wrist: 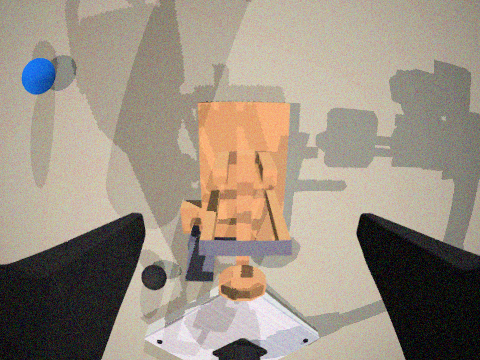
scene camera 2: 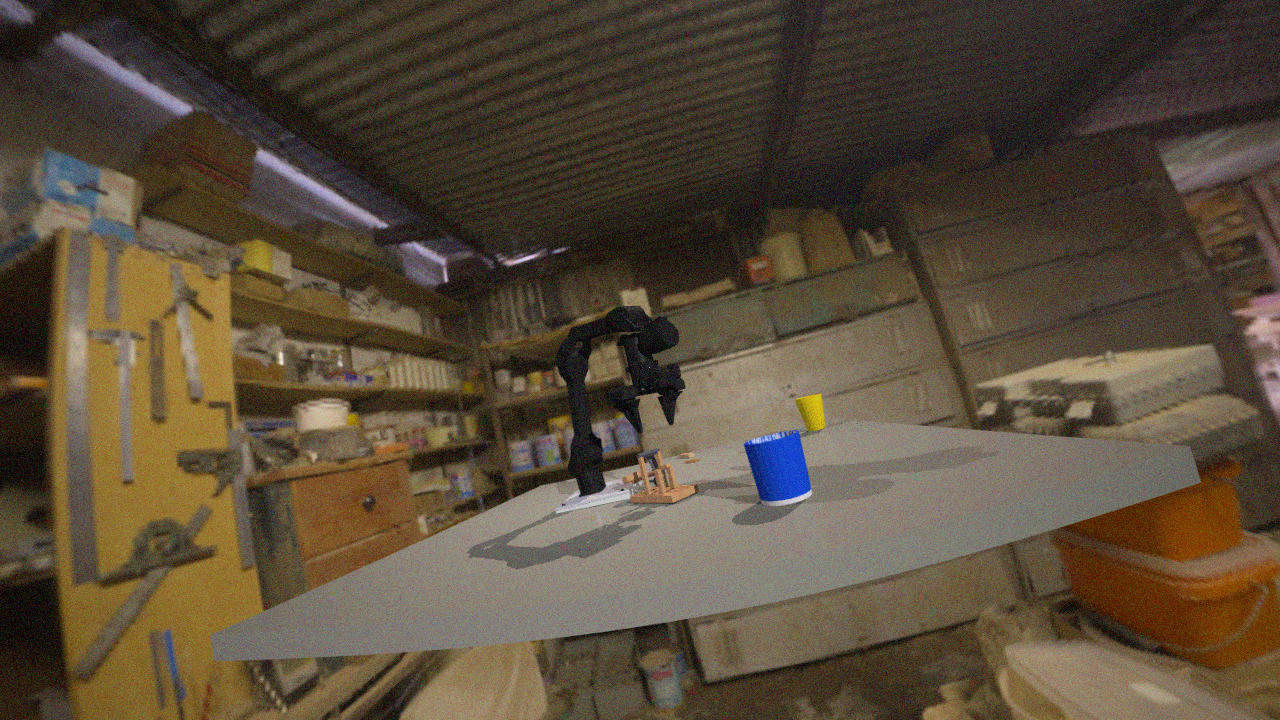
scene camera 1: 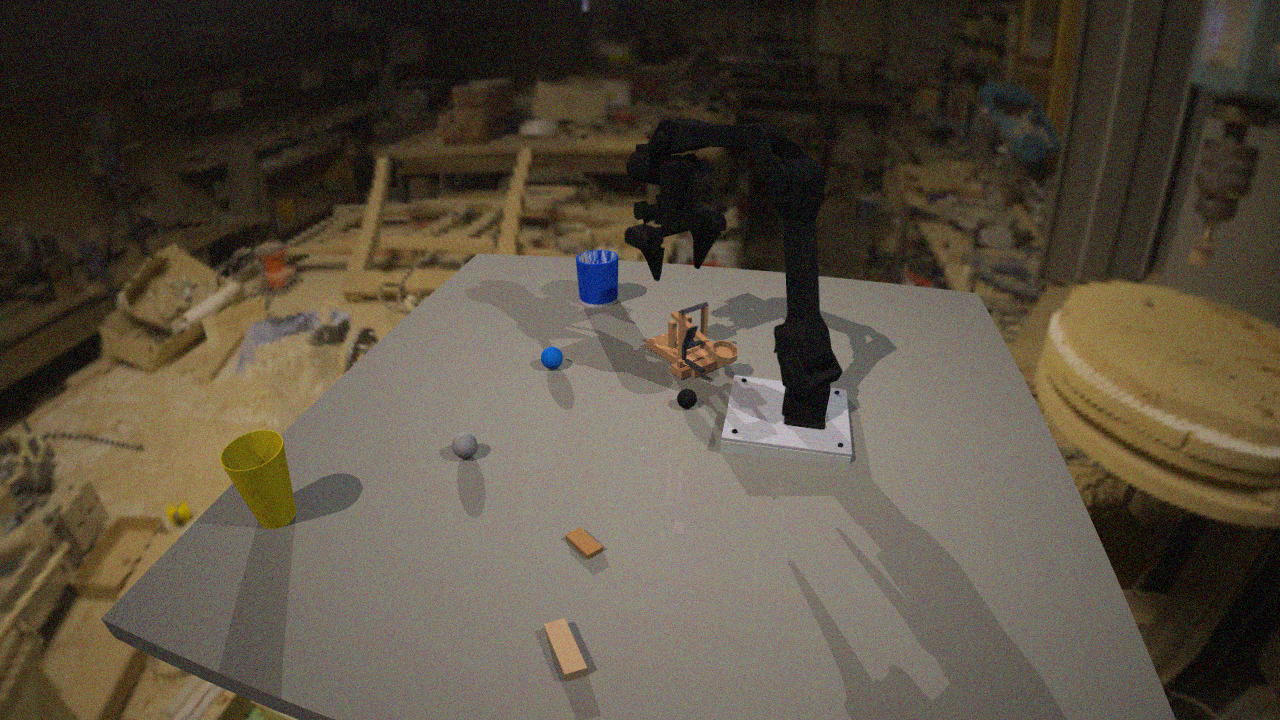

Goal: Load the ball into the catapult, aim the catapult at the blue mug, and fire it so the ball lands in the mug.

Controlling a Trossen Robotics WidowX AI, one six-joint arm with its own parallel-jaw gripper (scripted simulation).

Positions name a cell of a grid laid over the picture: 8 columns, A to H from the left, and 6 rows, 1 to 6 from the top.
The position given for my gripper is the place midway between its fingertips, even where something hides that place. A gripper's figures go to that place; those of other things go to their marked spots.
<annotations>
My gripper (scene camera 2: E4) is 0.87 m from the lens. A yellow cup (scene camera 2: F4): 1.47 m from the lens. A blue mug (scene camera 2: E4): 0.64 m from the lens. A wooden catapult (scene camera 2: E5) is 0.88 m from the lens. The marked spots on the wooden catapult and the yellow cup are 0.75 m apart.
</annotations>
